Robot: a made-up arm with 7 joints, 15 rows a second.
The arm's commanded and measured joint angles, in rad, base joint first. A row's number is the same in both.
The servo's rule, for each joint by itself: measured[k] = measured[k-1] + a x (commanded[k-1-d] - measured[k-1]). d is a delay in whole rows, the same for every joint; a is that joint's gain. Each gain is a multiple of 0.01, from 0.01 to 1. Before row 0 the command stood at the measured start. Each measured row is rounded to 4 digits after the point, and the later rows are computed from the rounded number. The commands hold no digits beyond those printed.
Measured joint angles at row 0:
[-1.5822, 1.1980, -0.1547, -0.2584, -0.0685, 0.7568, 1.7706]
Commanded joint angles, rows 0 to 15:
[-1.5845, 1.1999, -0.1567, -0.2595, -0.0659, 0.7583, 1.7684]
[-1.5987, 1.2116, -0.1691, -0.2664, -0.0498, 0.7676, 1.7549]
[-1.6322, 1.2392, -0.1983, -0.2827, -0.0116, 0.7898, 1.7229]
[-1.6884, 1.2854, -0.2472, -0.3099, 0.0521, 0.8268, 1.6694]
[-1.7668, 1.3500, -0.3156, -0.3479, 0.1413, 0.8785, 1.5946]
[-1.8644, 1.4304, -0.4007, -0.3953, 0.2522, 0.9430, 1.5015]
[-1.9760, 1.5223, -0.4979, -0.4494, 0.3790, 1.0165, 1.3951]
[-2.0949, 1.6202, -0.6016, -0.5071, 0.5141, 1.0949, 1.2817]
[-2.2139, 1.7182, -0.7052, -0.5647, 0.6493, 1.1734, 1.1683]
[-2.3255, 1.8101, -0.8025, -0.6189, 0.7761, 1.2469, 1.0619]
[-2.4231, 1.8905, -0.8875, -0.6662, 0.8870, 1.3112, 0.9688]
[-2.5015, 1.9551, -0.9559, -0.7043, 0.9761, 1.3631, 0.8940]
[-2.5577, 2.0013, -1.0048, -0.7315, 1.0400, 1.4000, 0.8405]
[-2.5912, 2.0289, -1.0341, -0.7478, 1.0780, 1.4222, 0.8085]
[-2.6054, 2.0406, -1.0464, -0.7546, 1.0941, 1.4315, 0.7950]
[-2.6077, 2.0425, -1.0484, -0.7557, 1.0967, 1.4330, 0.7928]
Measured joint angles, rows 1 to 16:
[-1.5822, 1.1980, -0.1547, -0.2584, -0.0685, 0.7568, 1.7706]
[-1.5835, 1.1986, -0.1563, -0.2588, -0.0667, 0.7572, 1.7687]
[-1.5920, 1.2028, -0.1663, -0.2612, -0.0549, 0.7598, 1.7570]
[-1.6145, 1.2144, -0.1913, -0.2681, -0.0246, 0.7673, 1.7280]
[-1.6559, 1.2371, -0.2349, -0.2815, 0.0291, 0.7822, 1.6782]
[-1.7180, 1.2732, -0.2978, -0.3027, 0.1076, 0.8063, 1.6071]
[-1.8000, 1.3235, -0.3781, -0.3323, 0.2088, 0.8405, 1.5173]
[-1.8986, 1.3871, -0.4715, -0.3698, 0.3279, 0.8845, 1.4134]
[-2.0085, 1.4617, -0.5730, -0.4137, 0.4582, 0.9371, 1.3015]
[-2.1235, 1.5438, -0.6761, -0.4620, 0.5920, 0.9962, 1.1883]
[-2.2366, 1.6290, -0.7747, -0.5122, 0.7209, 1.0589, 1.0809]
[-2.3410, 1.7127, -0.8627, -0.5615, 0.8372, 1.1220, 0.9856]
[-2.4309, 1.7903, -0.9354, -0.6072, 0.9344, 1.1823, 0.9077]
[-2.5019, 1.8578, -0.9895, -0.6470, 1.0083, 1.2367, 0.8506]
[-2.5519, 1.9126, -1.0243, -0.6793, 1.0571, 1.2831, 0.8148]
[-2.5819, 1.9536, -1.0415, -0.7034, 1.0830, 1.3202, 0.7980]
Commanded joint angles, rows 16 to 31:
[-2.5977, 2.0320, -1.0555, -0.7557, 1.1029, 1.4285, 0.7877]
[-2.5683, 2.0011, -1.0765, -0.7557, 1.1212, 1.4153, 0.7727]
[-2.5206, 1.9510, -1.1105, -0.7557, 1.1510, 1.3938, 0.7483]
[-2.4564, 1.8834, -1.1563, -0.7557, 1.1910, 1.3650, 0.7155]
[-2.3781, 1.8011, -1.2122, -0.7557, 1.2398, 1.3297, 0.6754]
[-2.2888, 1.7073, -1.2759, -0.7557, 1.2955, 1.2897, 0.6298]
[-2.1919, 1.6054, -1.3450, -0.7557, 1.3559, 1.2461, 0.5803]
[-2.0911, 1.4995, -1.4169, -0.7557, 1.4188, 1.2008, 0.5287]
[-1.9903, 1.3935, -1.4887, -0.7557, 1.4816, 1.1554, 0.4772]
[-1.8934, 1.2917, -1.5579, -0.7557, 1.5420, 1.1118, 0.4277]
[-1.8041, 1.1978, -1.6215, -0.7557, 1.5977, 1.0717, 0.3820]
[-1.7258, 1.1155, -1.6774, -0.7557, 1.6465, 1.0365, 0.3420]
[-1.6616, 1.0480, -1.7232, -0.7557, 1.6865, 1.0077, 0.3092]
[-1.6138, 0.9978, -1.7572, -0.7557, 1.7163, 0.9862, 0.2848]
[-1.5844, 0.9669, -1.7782, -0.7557, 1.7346, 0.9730, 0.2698]
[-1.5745, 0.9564, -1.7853, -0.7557, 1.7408, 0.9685, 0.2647]
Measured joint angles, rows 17 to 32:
[-2.5963, 1.9820, -1.0469, -0.7201, 1.0926, 1.3484, 0.7936]
[-2.5971, 1.9980, -1.0536, -0.7315, 1.0998, 1.3684, 0.7886]
[-2.5810, 1.9990, -1.0715, -0.7392, 1.1148, 1.3801, 0.7751]
[-2.5472, 1.9836, -1.1019, -0.7445, 1.1401, 1.3835, 0.7523]
[-2.4964, 1.9515, -1.1443, -0.7481, 1.1757, 1.3789, 0.7210]
[-2.4302, 1.9034, -1.1973, -0.7505, 1.2206, 1.3666, 0.6822]
[-2.3510, 1.8406, -1.2586, -0.7522, 1.2730, 1.3474, 0.6377]
[-2.2619, 1.7653, -1.3260, -0.7533, 1.3310, 1.3221, 0.5889]
[-2.1663, 1.6802, -1.3969, -0.7541, 1.3925, 1.2918, 0.5377]
[-2.0677, 1.5885, -1.4685, -0.7546, 1.4549, 1.2577, 0.4863]
[-1.9701, 1.4935, -1.5382, -0.7550, 1.5159, 1.2212, 0.4365]
[-1.8771, 1.3989, -1.6032, -0.7552, 1.5732, 1.1838, 0.3902]
[-1.7924, 1.3082, -1.6611, -0.7554, 1.6245, 1.1470, 0.3492]
[-1.7192, 1.2249, -1.7095, -0.7555, 1.6679, 1.1122, 0.3152]
[-1.6602, 1.1522, -1.7467, -0.7556, 1.7018, 1.0807, 0.2894]
[-1.6178, 1.0929, -1.7713, -0.7556, 1.7248, 1.0538, 0.2727]

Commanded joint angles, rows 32 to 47:
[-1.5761, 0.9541, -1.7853, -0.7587, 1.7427, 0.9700, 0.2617]
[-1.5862, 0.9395, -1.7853, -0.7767, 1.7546, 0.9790, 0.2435]
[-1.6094, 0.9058, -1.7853, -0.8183, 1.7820, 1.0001, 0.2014]
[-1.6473, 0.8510, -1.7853, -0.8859, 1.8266, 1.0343, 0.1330]
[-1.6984, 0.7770, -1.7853, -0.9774, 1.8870, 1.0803, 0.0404]
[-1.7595, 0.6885, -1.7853, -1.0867, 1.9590, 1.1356, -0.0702]
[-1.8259, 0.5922, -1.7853, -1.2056, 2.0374, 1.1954, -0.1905]
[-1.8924, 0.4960, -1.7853, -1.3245, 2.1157, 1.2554, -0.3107]
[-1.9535, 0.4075, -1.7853, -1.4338, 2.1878, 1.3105, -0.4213]
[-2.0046, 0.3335, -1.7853, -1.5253, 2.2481, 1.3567, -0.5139]
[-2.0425, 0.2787, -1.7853, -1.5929, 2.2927, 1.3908, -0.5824]
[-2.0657, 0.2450, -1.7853, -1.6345, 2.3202, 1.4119, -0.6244]
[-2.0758, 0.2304, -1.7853, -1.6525, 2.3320, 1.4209, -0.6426]
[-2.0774, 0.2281, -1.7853, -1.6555, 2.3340, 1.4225, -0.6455]
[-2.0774, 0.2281, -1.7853, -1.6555, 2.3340, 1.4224, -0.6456]
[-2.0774, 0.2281, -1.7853, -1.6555, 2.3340, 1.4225, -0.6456]
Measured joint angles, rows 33 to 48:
[-1.5936, 1.0492, -1.7822, -0.7556, 1.7360, 1.0325, 0.2659]
[-1.5838, 1.0188, -1.7846, -0.7566, 1.7407, 1.0169, 0.2623]
[-1.5851, 0.9934, -1.7851, -0.7630, 1.7504, 1.0074, 0.2463]
[-1.5987, 0.9654, -1.7853, -0.7807, 1.7725, 1.0056, 0.2081]
[-1.6259, 0.9288, -1.7853, -0.8144, 1.8104, 1.0128, 0.1443]
[-1.6665, 0.8802, -1.7853, -0.8666, 1.8640, 1.0297, 0.0560]
[-1.7186, 0.8189, -1.7853, -0.9370, 1.9305, 1.0562, -0.0513]
[-1.7787, 0.7464, -1.7853, -1.0230, 2.0053, 1.0910, -0.1696]
[-1.8424, 0.6663, -1.7853, -1.1195, 2.0826, 1.1321, -0.2895]
[-1.9046, 0.5835, -1.7853, -1.2201, 2.1562, 1.1767, -0.4015]
[-1.9606, 0.5035, -1.7853, -1.3178, 2.2205, 1.2217, -0.4970]
[-2.0065, 0.4316, -1.7853, -1.4058, 2.2710, 1.2640, -0.5696]
[-2.0397, 0.3719, -1.7853, -1.4790, 2.3054, 1.3010, -0.6162]
[-2.0599, 0.3266, -1.7853, -1.5345, 2.3240, 1.3310, -0.6386]
[-2.0697, 0.2951, -1.7853, -1.5732, 2.3310, 1.3539, -0.6445]
[-2.0740, 0.2737, -1.7853, -1.5995, 2.3331, 1.3710, -0.6454]

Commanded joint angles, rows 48 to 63:
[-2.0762, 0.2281, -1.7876, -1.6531, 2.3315, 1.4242, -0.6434]
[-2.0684, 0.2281, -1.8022, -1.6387, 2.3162, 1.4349, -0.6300]
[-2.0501, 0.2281, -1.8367, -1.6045, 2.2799, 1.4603, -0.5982]
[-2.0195, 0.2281, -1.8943, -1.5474, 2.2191, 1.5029, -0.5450]
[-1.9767, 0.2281, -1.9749, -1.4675, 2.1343, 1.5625, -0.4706]
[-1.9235, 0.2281, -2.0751, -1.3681, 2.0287, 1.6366, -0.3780]
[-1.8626, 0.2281, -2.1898, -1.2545, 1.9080, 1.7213, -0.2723]
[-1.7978, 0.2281, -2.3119, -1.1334, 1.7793, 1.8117, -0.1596]
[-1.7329, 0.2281, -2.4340, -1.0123, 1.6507, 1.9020, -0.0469]
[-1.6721, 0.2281, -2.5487, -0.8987, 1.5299, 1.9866, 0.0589]
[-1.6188, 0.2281, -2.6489, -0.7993, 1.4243, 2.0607, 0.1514]
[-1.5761, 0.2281, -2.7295, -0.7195, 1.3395, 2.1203, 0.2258]
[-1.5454, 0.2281, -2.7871, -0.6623, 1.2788, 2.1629, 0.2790]
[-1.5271, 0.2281, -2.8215, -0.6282, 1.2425, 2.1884, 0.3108]
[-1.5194, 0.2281, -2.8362, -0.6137, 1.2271, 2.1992, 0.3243]
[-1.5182, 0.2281, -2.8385, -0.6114, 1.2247, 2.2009, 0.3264]
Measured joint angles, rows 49 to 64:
[-2.0759, 0.2591, -1.7853, -1.6174, 2.3337, 1.3839, -0.6456]
[-2.0761, 0.2492, -1.7871, -1.6288, 2.3322, 1.3940, -0.6437]
[-2.0718, 0.2424, -1.7989, -1.6320, 2.3210, 1.4042, -0.6321]
[-2.0596, 0.2378, -1.8284, -1.6232, 2.2922, 1.4182, -0.6033]
[-2.0371, 0.2347, -1.8798, -1.5989, 2.2410, 1.4394, -0.5537]
[-2.0033, 0.2326, -1.9540, -1.5569, 2.1663, 1.4702, -0.4831]
[-1.9586, 0.2312, -2.0485, -1.4965, 2.0700, 1.5118, -0.3938]
[-1.9048, 0.2302, -2.1587, -1.4191, 1.9566, 1.5642, -0.2905]
[-1.8449, 0.2295, -2.2782, -1.3277, 1.8325, 1.6261, -0.1792]
[-1.7822, 0.2291, -2.3997, -1.2268, 1.7052, 1.6951, -0.0667]
[-1.7205, 0.2288, -2.5159, -1.1218, 1.5825, 1.7680, 0.0401]
[-1.6635, 0.2286, -2.6196, -1.0186, 1.4718, 1.8412, 0.1347]
[-1.6146, 0.2284, -2.7053, -0.9229, 1.3792, 1.9110, 0.2121]
[-1.5758, 0.2283, -2.7691, -0.8395, 1.3089, 1.9740, 0.2690]
[-1.5485, 0.2282, -2.8100, -0.7719, 1.2624, 2.0276, 0.3045]
[-1.5322, 0.2282, -2.8304, -0.7213, 1.2377, 2.0705, 0.3213]

